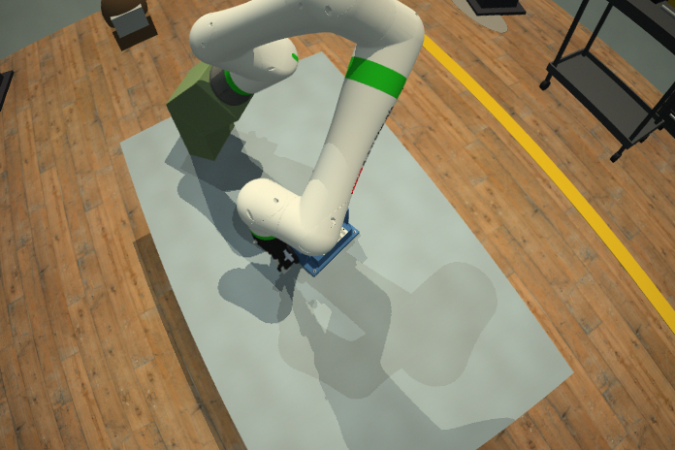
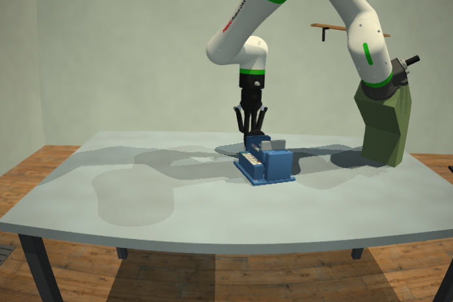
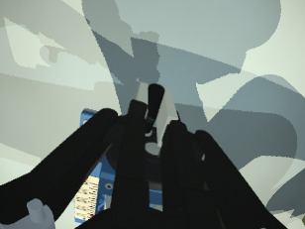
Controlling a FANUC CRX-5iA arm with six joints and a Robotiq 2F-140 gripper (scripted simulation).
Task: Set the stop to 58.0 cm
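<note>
Now: hand 10 mm past the black handwheel, 10 mm to the right of it and 10 mm above it. Also, from my hand: stop block (110 mm behind, 150 mm to the left, 30 mm above).
</note>
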